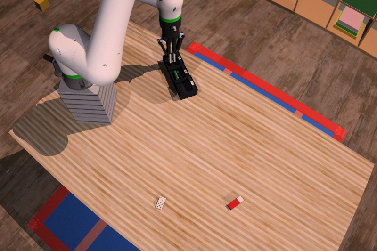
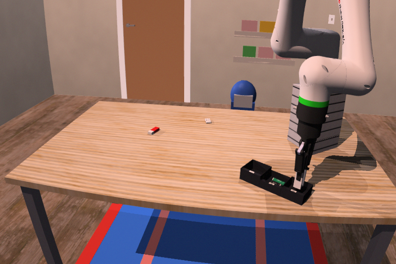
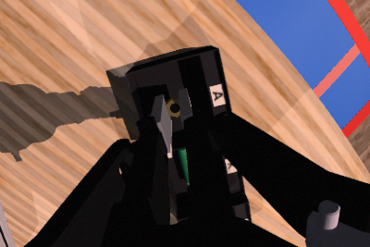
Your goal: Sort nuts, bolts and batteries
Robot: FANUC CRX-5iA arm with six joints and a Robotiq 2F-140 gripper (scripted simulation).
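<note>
My hand is 5 cm short of the green battery, 6 cm to the left of it and 5 cm above it. The rest, counted from my hand: dark battery 7 cm ahead, 5 cm to the right, 5 cm below; three joined black bins 7 cm ahead, 5 cm to the right, 4 cm below; brass nut 3 cm below.
</note>
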